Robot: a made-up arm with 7 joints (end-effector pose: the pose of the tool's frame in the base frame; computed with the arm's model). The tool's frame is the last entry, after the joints.
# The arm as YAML. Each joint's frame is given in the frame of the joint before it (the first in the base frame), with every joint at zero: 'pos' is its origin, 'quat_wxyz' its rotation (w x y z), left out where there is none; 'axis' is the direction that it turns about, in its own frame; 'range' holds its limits. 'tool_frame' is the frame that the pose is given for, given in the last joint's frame.
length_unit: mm
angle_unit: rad
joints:
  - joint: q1
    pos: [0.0, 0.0, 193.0]
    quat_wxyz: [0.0, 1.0, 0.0, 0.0]
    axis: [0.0, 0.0, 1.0]
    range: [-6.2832, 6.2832]
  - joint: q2
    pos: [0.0, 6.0, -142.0]
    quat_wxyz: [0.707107, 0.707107, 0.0, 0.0]
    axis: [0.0, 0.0, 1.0]
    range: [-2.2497, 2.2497]
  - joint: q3
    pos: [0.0, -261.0, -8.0]
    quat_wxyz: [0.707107, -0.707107, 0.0, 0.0]
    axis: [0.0, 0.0, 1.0]
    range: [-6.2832, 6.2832]
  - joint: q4
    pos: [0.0, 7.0, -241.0]
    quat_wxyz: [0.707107, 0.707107, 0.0, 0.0]
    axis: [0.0, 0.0, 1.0]
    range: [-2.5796, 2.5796]
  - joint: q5
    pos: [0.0, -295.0, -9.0]
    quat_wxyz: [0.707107, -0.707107, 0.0, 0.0]
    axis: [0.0, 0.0, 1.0]
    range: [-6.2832, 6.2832]
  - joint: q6
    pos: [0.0, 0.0, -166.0]
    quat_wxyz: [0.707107, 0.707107, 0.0, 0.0]
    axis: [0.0, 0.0, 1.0]
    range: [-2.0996, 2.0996]
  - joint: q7
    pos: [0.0, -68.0, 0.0]
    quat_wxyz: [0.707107, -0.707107, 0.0, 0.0]
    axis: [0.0, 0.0, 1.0]
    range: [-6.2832, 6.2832]
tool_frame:
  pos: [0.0, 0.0, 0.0]
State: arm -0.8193 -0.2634 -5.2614 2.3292 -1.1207 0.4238 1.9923
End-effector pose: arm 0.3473 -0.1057 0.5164 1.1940 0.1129 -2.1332
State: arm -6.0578 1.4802 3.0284 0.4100 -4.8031 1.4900 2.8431
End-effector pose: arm 0.8932 -0.1562 0.6179 1.7589 -0.3910 -0.0350
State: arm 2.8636 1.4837 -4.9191 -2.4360 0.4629 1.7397 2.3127
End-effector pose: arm -0.0966 -0.3464 0.4660 -2.3499 -0.4374 -0.8991
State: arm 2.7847 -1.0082 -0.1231 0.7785 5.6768 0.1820 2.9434
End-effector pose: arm 0.5103 0.1652 1.1176 -2.3964 -1.6742 0.0535
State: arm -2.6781 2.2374 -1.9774 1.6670 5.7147 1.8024 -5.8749
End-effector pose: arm -0.5597 -0.1456 0.2357 2.7680 0.6959 -1.0036
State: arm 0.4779 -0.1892 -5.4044 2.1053 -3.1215 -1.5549 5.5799
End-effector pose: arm 0.0155 -0.3510 0.5804 0.2886 0.4001 -1.9840
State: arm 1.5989 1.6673 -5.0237 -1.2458 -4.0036 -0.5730 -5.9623
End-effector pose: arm 0.4299 -0.7125 0.4045 -0.9075 -0.9724 0.1349
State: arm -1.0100 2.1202 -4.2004 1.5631 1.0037 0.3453 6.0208
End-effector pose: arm 0.6887 0.2423 0.3229 -0.0523 -2.3523 -0.2203
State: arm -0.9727 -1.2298 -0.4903 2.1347 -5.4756 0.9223 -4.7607
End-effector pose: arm -0.1407 0.0204 0.7632 0.9560 -1.4579 -0.0481
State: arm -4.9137 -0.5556 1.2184 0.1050 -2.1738 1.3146 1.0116
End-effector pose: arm -0.1094 0.4711 1.1901 1.6086 -1.7478 -1.0145
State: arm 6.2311 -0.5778 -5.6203 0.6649 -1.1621 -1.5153 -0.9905
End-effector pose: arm -0.3352 -0.2569 1.1638 1.5628 1.2267 2.3978
